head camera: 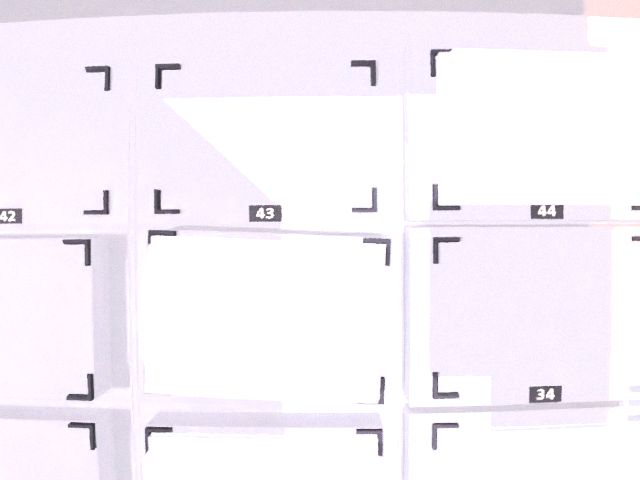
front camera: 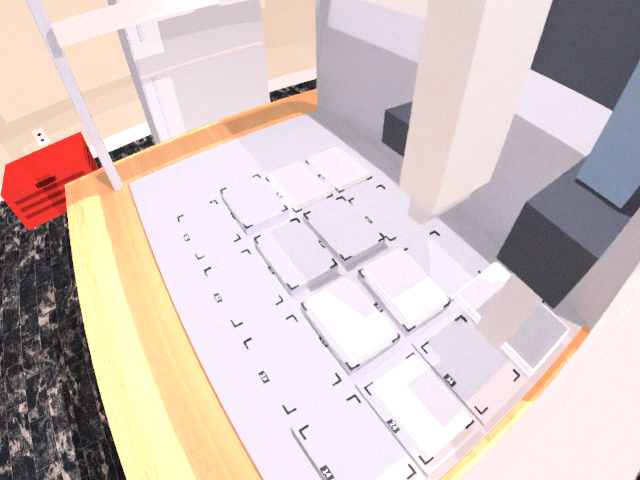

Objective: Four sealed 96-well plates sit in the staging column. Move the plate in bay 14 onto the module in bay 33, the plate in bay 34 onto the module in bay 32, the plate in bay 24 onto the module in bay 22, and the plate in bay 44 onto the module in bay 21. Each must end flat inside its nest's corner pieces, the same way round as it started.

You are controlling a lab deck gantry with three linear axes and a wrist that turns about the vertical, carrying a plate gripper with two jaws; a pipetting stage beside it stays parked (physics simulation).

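Frame: origin at the robot's base, x down, y left, z ahead, level; metres.
Seen in the pictures: gripper, fingertip midpoint: (front camera: 511, 314); robot's base at its link origin: (front camera: 178, 218).
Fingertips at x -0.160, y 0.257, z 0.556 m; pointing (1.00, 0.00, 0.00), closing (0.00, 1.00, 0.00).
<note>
Offsets run from my fingertips to a thing's top centre. "*": to the spot under its first point.
My gripper (front camera: 512, 313) is at the right in the front view, shut on a sealed plate @[dy +0.000, dx -0.007, dz +0.000 m] (front camera: 542, 330) held level above the staging column. The near jaw crosses the plate's side; the far jaw is hidden. Bay 34 @[* dy +0.002, dx +0.145, dz -0.010 m] (front camera: 467, 356) (head camera: 516, 315) is empty. One plate @[dy -0.107, dx +0.131, dz +0.000 m] (front camera: 408, 397) (head camera: 516, 457) sits in bay 24. The plate @[dy +0.107, dx +0.131, dz +0.000 m] (head camera: 516, 155) in bay 44 shows overexposed in the head view and is hidden in the front view. A plate @[dy +0.002, dx +0.126, dz -0.161 m] (front camera: 403, 284) (head camera: 263, 315) lies on the bay 33 module. Modules 32 @[* dy +0.003, dx +0.141, dz -0.322 m] (front camera: 346, 227), 22 (front camera: 310, 253) and 21 @[dy -0.108, dx +0.138, dz -0.492 m] (front camera: 253, 204) carry no plate. Bay 14 @[* dy -0.213, dx +0.145, dz -0.012 m] (front camera: 351, 444) is empty.
A white plate-like block @[dy -0.108, dx +0.126, dz -0.163 m] (front camera: 346, 320) (head camera: 263, 459) sits in bay 23, beside bay 33. Two more pale blocks, one nearer @[dy +0.000, dx +0.145, dz -0.492 m] (front camera: 299, 183) and one farther @[dy +0.107, dx +0.145, dz -0.492 m] (front camera: 338, 165), stand at the back. The thick pale pipetting column (front camera: 454, 113) rises behind the modules.
</note>
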